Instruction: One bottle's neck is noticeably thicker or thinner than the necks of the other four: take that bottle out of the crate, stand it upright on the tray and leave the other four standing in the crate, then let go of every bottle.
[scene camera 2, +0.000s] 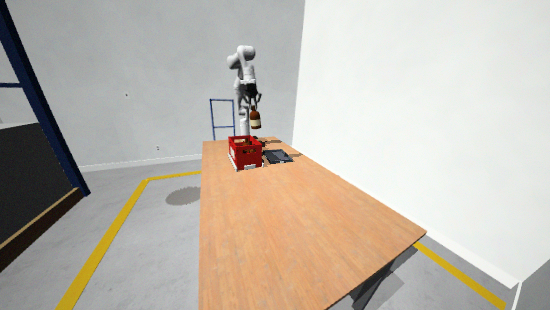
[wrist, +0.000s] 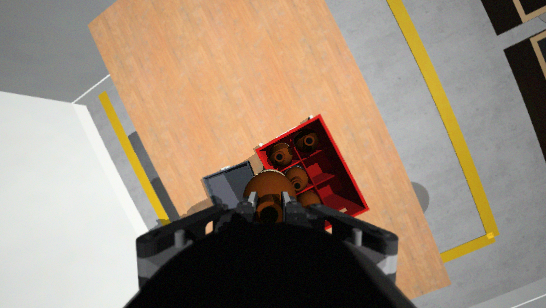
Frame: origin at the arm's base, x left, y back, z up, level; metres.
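Seen in the pictures: gripper, fingertip midpoint: (scene camera 2: 253, 109) (wrist: 269, 200).
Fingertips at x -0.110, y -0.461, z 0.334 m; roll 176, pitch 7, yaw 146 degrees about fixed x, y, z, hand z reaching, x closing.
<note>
Pixels of each thing's top centre, then the offset from my fingertips to it. "spot": a spot on its surface instead. Level surfaces: height alone.
- brown bottle at its top centre: (wrist: 259, 227) (scene camera 2: 254, 105) dx +0.013, dy +0.009, dz +0.029 m
- red crate at its top centre: (wrist: 312, 179) (scene camera 2: 244, 140) dx -0.049, dy +0.074, dz -0.229 m
- dark grey tray at a spot on its surface: (wrist: 229, 184) spot: dx +0.229, dy -0.029, dz -0.398 m
- corner bottle at its top centre: (wrist: 309, 140) dx -0.097, dy -0.013, dz -0.241 m
- long wooden table at its surface level: dz -0.404 m
My gripper (scene camera 2: 253, 103) (wrist: 269, 200) is shut on the neck of a brown bottle (scene camera 2: 255, 120) (wrist: 269, 184) with a cream label. The bottle hangs upright in the air, well above table height. In the wrist view it shows between the red crate (scene camera 2: 247, 159) (wrist: 345, 164) and the dark grey tray (scene camera 2: 278, 156) (wrist: 229, 184). Several brown bottles stand in the crate's compartments, among them a bottle (wrist: 279, 156), a corner bottle (wrist: 308, 141) and a bottle (wrist: 297, 180) nearer my fingers. Another bottle (wrist: 309, 198) is partly hidden by my finger. How the necks compare is hard to tell.
The crate and tray stand side by side at the robot's end of the long wooden table (scene camera 2: 280, 220) (wrist: 225, 75). A white wall (scene camera 2: 400, 100) rises beyond the tray's side. A blue metal frame (scene camera 2: 212, 120) stands behind the table.
</note>
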